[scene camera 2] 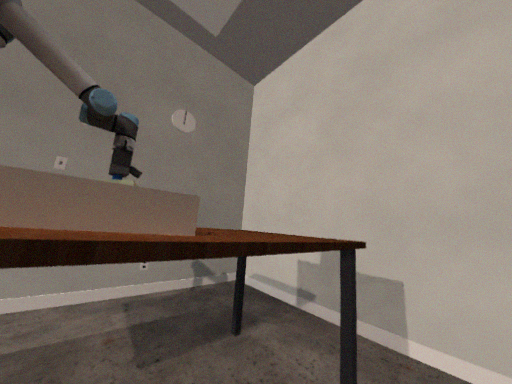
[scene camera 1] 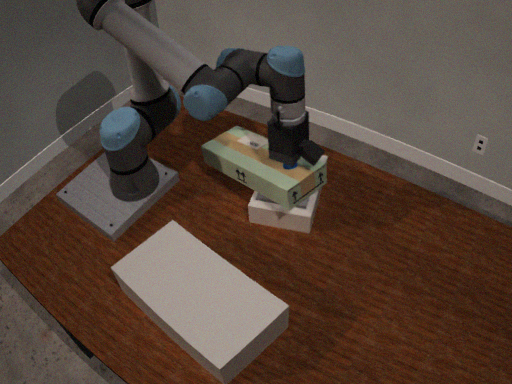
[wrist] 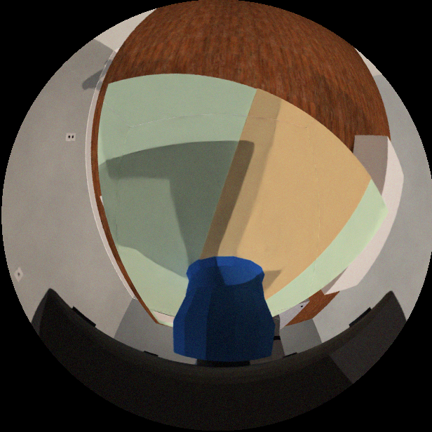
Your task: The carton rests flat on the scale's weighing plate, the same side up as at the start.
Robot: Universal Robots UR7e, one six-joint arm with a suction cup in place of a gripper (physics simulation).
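The long green carton with a tan tape band has its taped face up. The up arrows on its sides point upward. My suction gripper is on its top face near the right end and holds it. In scene camera 1, the carton's right part is right over the white scale, and its left part extends beyond it. Part of the grey weighing plate shows; the rest is hidden. I cannot tell whether carton and plate touch, or whether the carton is exactly level.
A large white block lies on the wooden table, in front of the scale in scene camera 1. The arm's grey base plate is at the left. Walls rise behind the table.
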